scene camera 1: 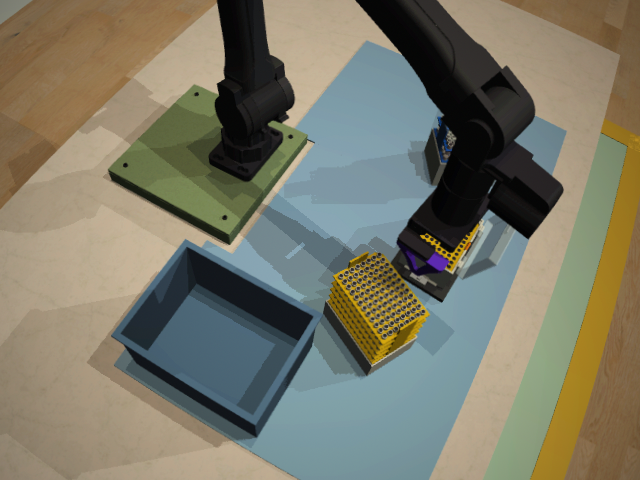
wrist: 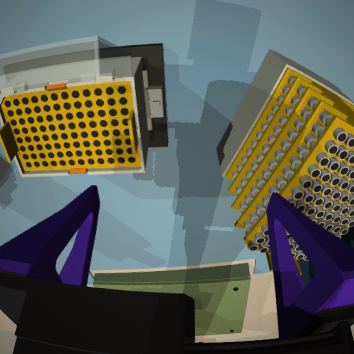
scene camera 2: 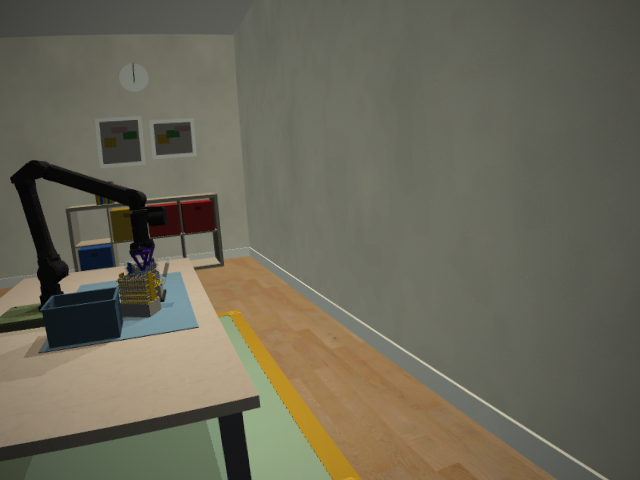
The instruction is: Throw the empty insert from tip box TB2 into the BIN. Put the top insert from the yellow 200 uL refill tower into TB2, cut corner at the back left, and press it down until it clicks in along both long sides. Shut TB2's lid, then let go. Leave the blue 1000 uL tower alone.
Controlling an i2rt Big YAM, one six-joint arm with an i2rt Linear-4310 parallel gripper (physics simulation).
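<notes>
TB2 (scene camera 1: pixel 419 277) (wrist: pixel 140 95) stands with its clear lid (scene camera 1: pixel 501 245) (wrist: pixel 60 59) open. A yellow insert (scene camera 1: pixel 454 255) (wrist: pixel 75 125) with empty dark holes lies in it, with an orange clip at each long side in the wrist view. The yellow 200 uL tower (scene camera 1: pixel 379 299) (scene camera 2: pixel 136 289) (wrist: pixel 300 165) is a stack of inserts; its top one holds tips. The BIN (scene camera 1: pixel 196 391) (scene camera 2: pixel 85 322) looks empty. My gripper (scene camera 2: pixel 142 266) (wrist: pixel 184 197) is open and empty, above the area beside TB2 and the tower. The hand hides part of TB2 in scene camera 1.
The blue 1000 uL tower (scene camera 1: pixel 433 161) stands behind TB2, partly hidden by the arm. The arm's base is on a green board (scene camera 1: pixel 170 134) (wrist: pixel 220 305). TB2's raised lid stands on the side away from that board. The yellow tower stands between TB2 and the BIN.
</notes>
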